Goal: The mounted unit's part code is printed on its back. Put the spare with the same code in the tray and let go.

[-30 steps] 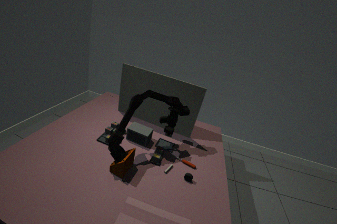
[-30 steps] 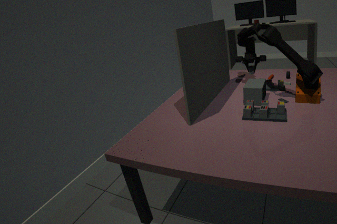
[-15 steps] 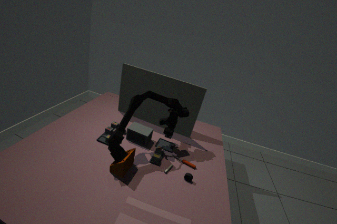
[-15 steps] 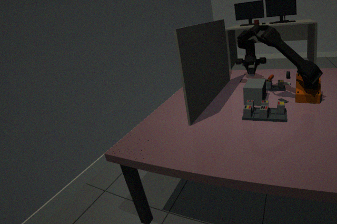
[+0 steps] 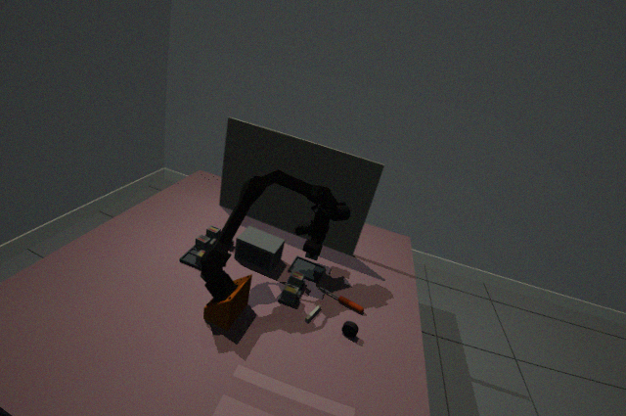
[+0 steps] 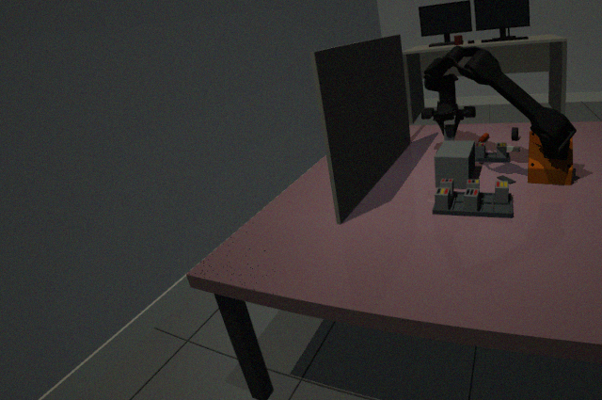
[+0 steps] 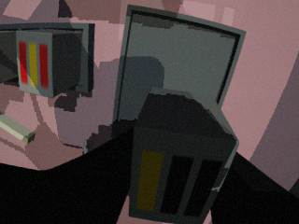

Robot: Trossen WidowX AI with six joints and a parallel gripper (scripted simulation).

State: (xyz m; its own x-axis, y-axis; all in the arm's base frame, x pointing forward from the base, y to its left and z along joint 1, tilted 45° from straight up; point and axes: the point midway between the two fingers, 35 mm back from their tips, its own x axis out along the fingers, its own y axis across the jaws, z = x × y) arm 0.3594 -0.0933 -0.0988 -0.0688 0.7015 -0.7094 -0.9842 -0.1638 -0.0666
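Right now the flat dark tray is 8 cm below my gripper tip and 1 cm behind it. Round my gripper tip: grey panel: 21 cm to the left, 18 cm ahead, 15 cm above; then grey mounted unit: 20 cm to the left, 7 cm behind, 3 cm below; then white bar: 19 cm behind, 10 cm to the right, 7 cm below.
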